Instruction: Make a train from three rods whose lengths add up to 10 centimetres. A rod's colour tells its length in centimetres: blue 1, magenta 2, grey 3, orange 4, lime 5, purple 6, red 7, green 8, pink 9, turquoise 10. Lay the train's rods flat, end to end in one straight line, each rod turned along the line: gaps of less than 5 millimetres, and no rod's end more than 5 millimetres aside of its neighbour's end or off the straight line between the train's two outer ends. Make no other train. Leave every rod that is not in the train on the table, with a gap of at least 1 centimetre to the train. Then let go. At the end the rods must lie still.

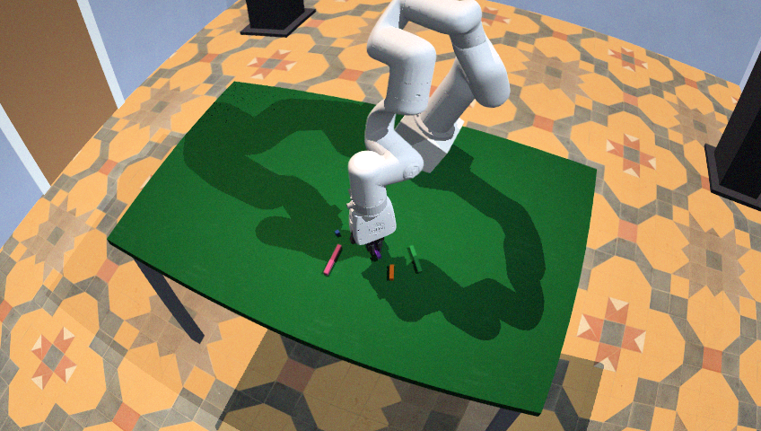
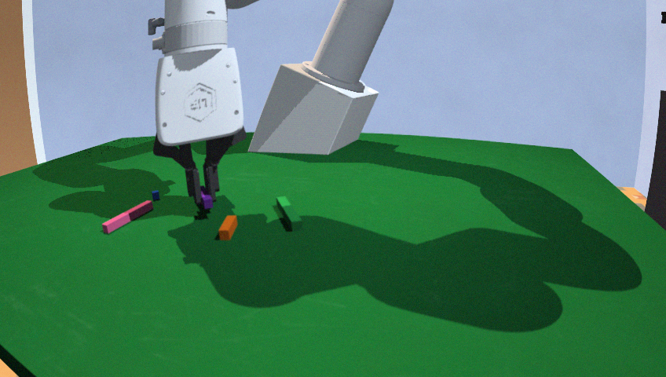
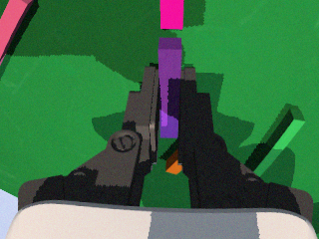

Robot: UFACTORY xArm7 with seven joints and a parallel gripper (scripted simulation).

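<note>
My hand is 2 cm above the purple rod. The rest, counted from my hand: green rod 1 cm behind, 10 cm to the left, 3 cm below; then magenta rod 4 cm behind, 5 cm to the right, 3 cm below; then orange rod 4 cm ahead, 6 cm to the left, 3 cm below.
</note>
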